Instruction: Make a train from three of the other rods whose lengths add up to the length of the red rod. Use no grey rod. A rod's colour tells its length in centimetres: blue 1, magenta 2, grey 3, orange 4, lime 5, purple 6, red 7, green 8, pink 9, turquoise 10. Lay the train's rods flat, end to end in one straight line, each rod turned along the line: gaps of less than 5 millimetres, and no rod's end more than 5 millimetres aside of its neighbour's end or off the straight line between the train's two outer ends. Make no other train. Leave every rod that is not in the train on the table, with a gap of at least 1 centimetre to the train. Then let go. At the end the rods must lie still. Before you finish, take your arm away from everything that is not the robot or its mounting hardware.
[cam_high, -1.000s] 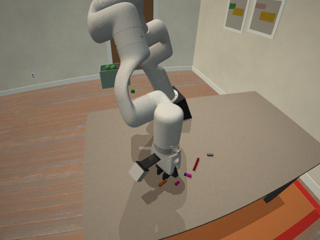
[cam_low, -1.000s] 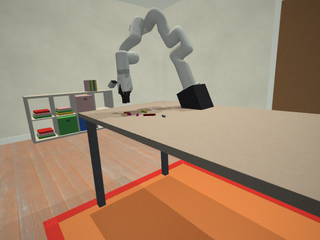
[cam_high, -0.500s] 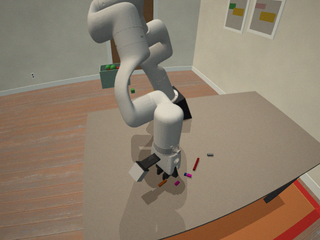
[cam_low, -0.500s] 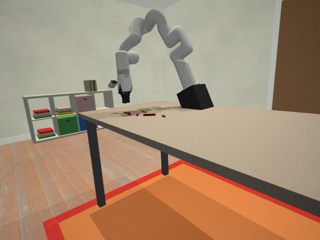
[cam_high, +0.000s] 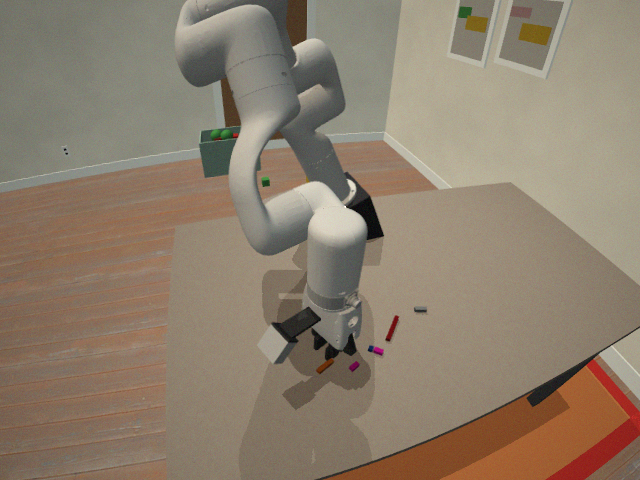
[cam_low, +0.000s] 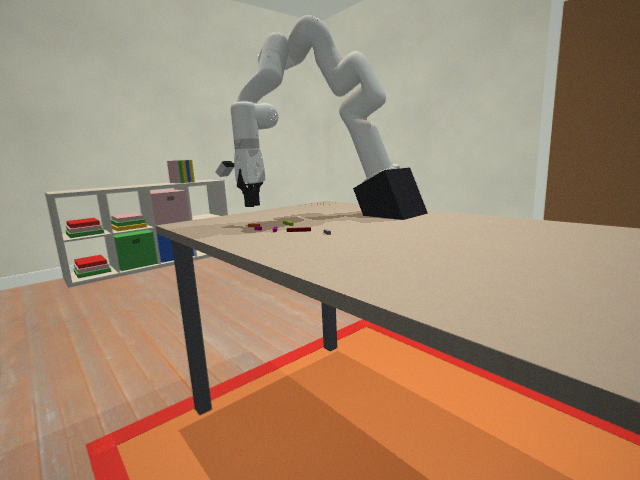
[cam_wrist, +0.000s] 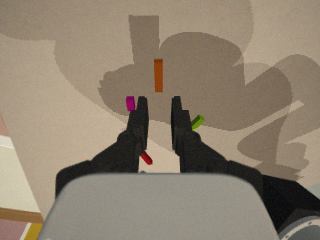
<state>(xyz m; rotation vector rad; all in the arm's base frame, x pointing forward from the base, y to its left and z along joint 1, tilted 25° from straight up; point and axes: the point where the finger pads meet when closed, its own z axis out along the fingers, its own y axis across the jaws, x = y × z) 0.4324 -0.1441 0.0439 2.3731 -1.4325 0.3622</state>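
Now: hand 8 cm above the orange rod. From my hand the other things lie so: blue rod (11 cm to the left, 8 cm below, 1 cm behind); then red rod (17 cm to the left, 8 cm below, 5 cm behind); then lime rod (9 cm behind, 8 cm below, 6 cm to the left).
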